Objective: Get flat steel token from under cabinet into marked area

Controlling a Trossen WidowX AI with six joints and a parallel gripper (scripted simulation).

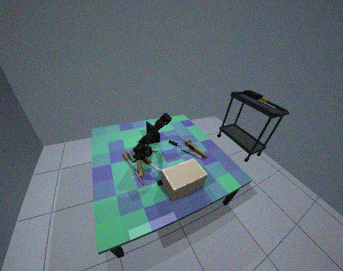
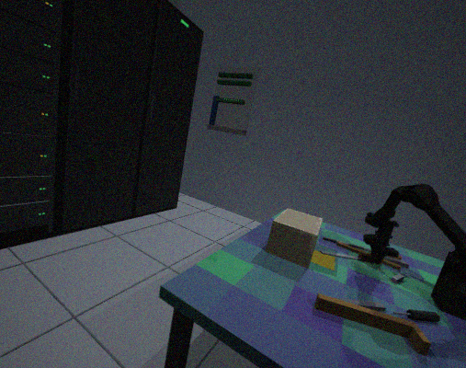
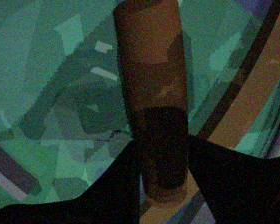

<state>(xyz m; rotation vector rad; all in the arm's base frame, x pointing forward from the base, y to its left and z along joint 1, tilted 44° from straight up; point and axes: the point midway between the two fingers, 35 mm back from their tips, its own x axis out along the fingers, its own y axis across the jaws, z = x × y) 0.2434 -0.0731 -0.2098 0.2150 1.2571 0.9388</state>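
My gripper tip is 5 cm to the left of the wooden stick and 3 cm short of it. The rest, counted from my gripper tip: yellow marked patch 23 cm ahead, 21 cm to the left, 1 cm below; flat grey bar 9 cm to the right, 8 cm behind; short grey piece 13 cm to the left, 8 cm behind.
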